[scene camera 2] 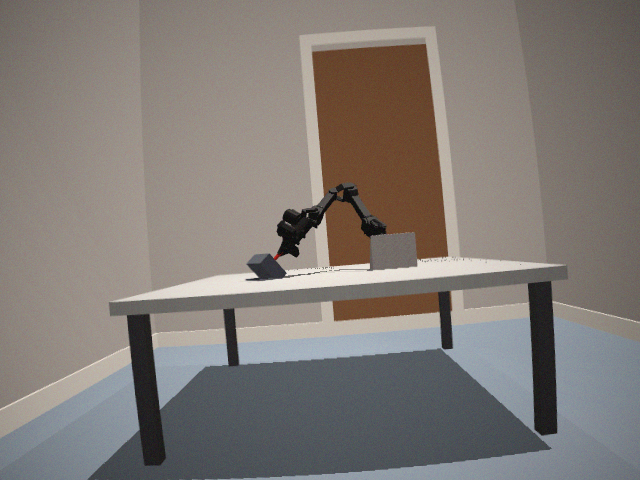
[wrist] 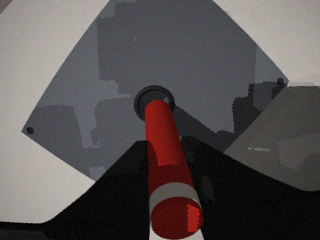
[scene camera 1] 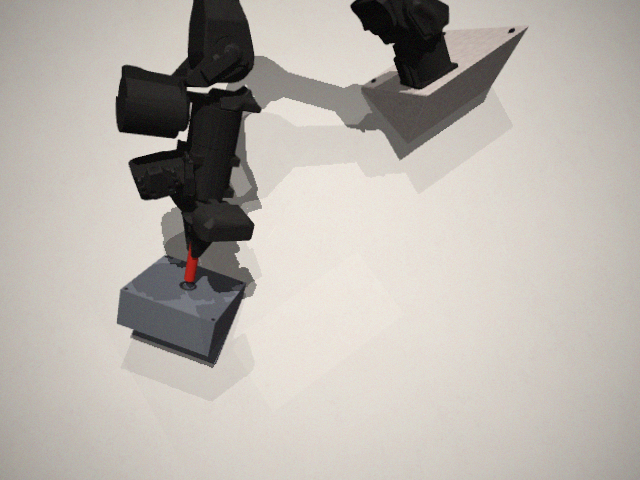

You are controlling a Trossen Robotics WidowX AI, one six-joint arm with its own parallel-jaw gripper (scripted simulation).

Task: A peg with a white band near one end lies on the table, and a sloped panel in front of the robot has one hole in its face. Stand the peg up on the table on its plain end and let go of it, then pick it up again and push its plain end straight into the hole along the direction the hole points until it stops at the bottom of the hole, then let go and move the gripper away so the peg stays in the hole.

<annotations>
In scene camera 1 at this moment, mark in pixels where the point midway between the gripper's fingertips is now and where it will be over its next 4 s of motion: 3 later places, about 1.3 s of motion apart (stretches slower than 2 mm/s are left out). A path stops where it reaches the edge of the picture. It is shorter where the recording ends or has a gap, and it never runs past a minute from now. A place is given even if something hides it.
My gripper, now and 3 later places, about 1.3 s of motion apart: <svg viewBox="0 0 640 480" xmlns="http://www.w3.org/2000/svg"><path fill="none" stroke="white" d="M193 254L190 270L189 268L193 238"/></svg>
</annotations>
